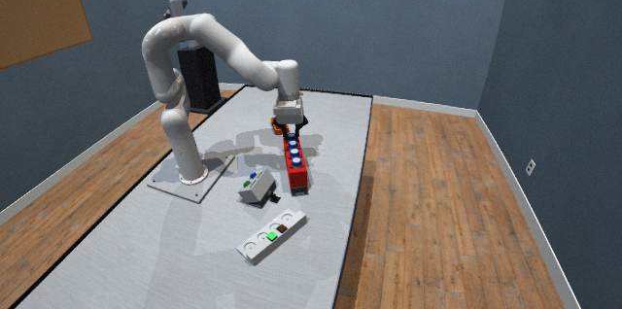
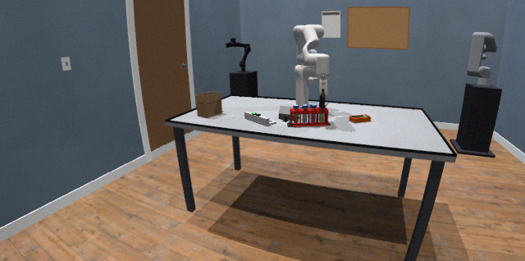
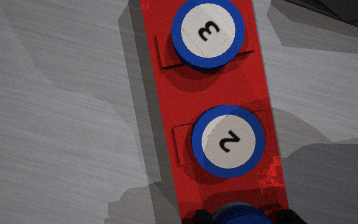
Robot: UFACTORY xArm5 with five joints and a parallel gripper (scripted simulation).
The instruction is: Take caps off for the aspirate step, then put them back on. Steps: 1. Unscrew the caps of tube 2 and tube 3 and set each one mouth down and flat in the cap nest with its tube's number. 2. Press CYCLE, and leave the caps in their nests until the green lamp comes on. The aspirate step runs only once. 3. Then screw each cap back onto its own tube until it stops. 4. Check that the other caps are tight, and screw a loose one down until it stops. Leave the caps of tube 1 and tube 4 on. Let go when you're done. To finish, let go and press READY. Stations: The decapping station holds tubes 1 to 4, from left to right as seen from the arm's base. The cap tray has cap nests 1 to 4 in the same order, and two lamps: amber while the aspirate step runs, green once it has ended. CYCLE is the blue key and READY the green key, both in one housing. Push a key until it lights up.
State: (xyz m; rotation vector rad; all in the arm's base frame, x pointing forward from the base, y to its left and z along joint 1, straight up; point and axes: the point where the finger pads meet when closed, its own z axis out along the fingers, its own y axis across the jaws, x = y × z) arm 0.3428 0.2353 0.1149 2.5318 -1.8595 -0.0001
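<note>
My gripper is now 20 mm short of the blue-rimmed cap, 50 mm to the left of it and 10 mm above it. Round my hand: grey key housing 50 mm behind, 220 mm to the right, 70 mm below; then blue key 70 mm behind, 200 mm to the right, 60 mm below; then green key 70 mm behind, 250 mm to the right, 60 mm below.
</note>
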